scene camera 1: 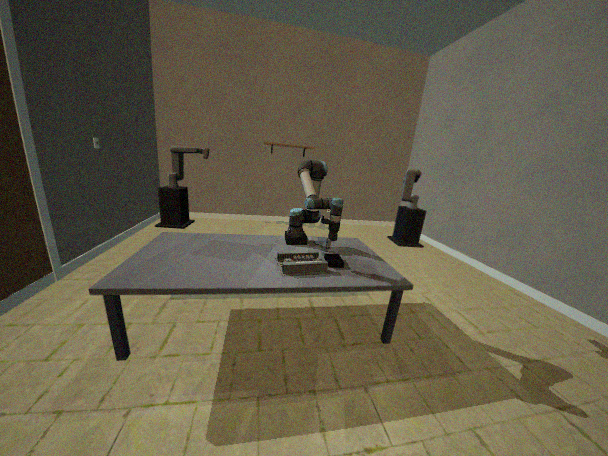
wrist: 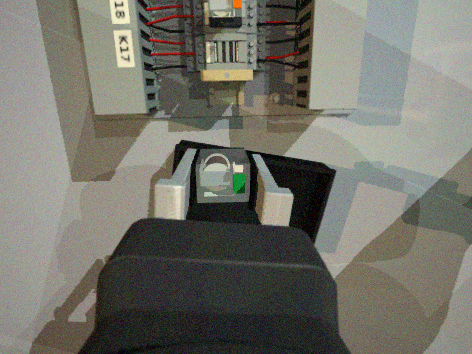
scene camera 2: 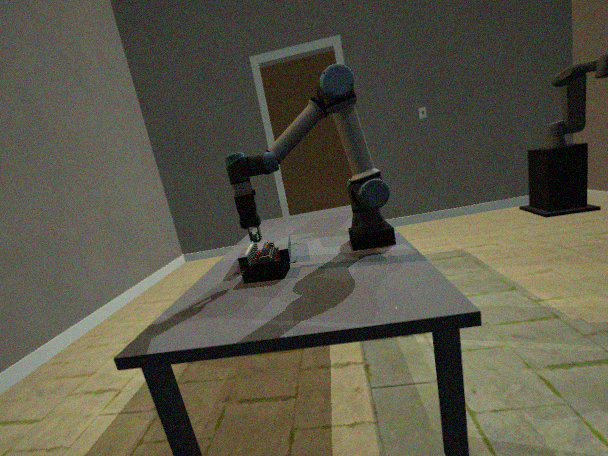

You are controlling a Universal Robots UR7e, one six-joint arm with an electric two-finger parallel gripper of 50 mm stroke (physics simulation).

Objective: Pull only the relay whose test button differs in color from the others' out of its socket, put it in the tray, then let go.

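Places are measured from the arm's base along level axes (x right, y back, z down), in millimetres.
Pixels of known places: gripper, fingertip midpoint: (scene camera 1: 327,247) (wrist: 222,168) (scene camera 2: 256,239); arm's base, link origin: (scene camera 1: 295,234) (scene camera 2: 368,227).
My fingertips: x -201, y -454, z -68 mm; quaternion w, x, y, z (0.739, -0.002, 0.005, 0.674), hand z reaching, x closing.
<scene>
For each thing: its top centre in the pictures, then the offset to it from my fingertips. "spot": a spot on its surface instead. Level surfaces: height alone.
- relay with the green test button, top centre: (wrist: 223,184) dz -32, dx +1, dy +0 mm
- black tray, surface spot: (wrist: 310,187) spot: dz +129, dx -42, dy +112 mm
- K17 socket, surface spot: (wrist: 227,51) spot: dz +100, dx +78, dy -8 mm
- neighbouring relay with an orange button, surface spot: (wrist: 225,11) spot: dz +64, dx +100, dy -15 mm
- tan end stop, top centre: (wrist: 227,75) dz +92, dx +58, dy -5 mm
- relay panel, surface spot: (scene camera 1: 304,268) spot: dz +101, dx +166, dy -138 mm
- grey table, surface height: dz +132 mm
My gripper (wrist: 222,168) (scene camera 2: 255,240) (scene camera 1: 328,248) is shut on the relay with the green test button (wrist: 223,175). The relay is clear of its socket and, in the wrist view, shows in front of the black tray (wrist: 310,187), toward its left side. The tray (scene camera 1: 334,260) (scene camera 2: 265,272) stands at the end of the socket row; the gripper is above it, and the height of the relay's lower end over the tray is hard to tell. The K17 socket (wrist: 227,51) is bare, with its slots showing. The neighbouring relay with an orange button (wrist: 225,11) sits in its socket.
Slotted wire ducts (wrist: 117,85) (wrist: 334,75) flank the socket row, with red and black wires running to the sockets. A tan end stop (wrist: 226,75) sits beyond K17. The relay panel (scene camera 1: 304,268) stands beside the tray on the grey table (scene camera 1: 200,270) (scene camera 2: 390,300).
</scene>
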